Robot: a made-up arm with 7 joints.
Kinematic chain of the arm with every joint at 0, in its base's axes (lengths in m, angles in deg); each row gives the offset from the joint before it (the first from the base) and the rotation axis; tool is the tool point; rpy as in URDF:
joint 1: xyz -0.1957 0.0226 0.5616 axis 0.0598 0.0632 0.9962
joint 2: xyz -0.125 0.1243 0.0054 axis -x
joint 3: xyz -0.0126 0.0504 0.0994 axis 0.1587 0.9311 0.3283
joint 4: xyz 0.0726 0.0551 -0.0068 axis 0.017 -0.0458 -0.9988
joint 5: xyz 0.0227 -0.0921 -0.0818 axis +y
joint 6: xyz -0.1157 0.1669 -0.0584 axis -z
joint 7: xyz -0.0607 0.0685 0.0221 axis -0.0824 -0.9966 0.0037
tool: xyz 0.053 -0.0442 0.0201 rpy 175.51 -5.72 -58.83
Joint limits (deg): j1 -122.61..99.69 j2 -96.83..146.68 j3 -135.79..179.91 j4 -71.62..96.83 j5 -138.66..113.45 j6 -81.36..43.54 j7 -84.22..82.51
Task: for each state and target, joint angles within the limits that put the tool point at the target. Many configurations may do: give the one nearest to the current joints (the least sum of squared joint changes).
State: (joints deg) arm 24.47 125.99 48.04 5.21 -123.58 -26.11 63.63
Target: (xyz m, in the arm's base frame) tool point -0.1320 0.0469 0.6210
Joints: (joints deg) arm 40.81 137.43 6.02 40.80 -138.66 -43.16 64.36
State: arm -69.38 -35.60 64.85 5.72 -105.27 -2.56 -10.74
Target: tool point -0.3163 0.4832 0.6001
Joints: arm -27.12 -25.12 74.49 8.73 -99.45 -4.66 -7.97
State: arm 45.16 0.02 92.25 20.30 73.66 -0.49 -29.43
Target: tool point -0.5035 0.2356 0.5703
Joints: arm 39.53 16.49 79.84 37.45 96.08 -2.56 -19.14
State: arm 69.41 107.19 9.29 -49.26 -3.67 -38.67 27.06
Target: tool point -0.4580 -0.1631 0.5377
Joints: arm 75.04 90.89 34.06 -45.26 -1.94 -33.44 33.57
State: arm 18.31 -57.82 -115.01 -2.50 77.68 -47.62 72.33
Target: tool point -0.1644 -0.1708 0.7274
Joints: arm 52.31 -85.74 -83.27 -2.15 99.14 -53.72 63.25
